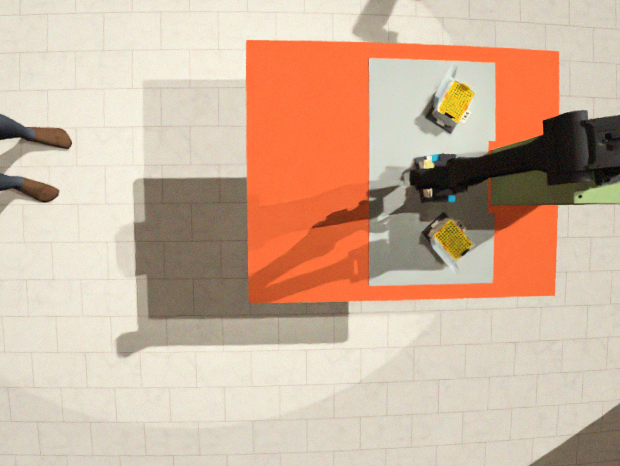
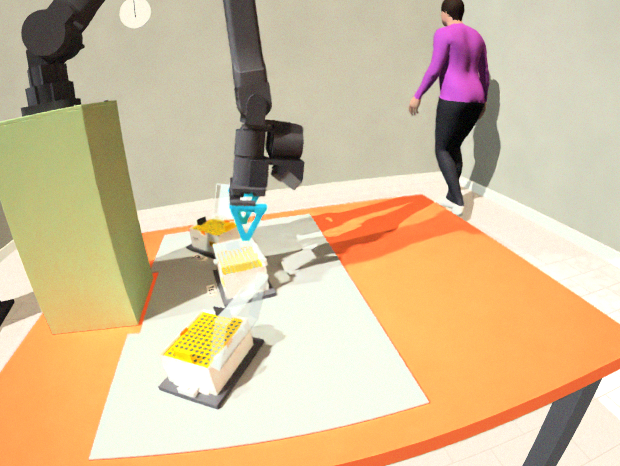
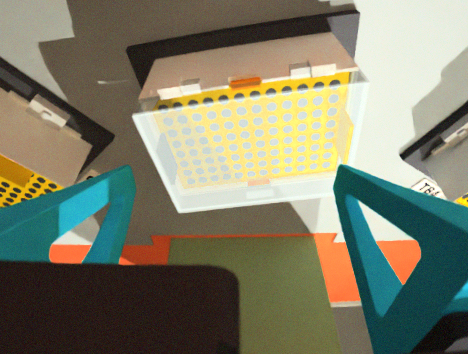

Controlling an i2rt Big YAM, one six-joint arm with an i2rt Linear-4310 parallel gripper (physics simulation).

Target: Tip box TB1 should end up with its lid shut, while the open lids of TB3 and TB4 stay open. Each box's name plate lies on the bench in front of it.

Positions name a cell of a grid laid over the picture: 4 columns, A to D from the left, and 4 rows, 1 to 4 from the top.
Labels:
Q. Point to a grey mat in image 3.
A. A1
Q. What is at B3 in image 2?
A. A clear lid.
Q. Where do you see a grey mat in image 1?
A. At C1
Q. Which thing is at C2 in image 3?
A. A clear lid.

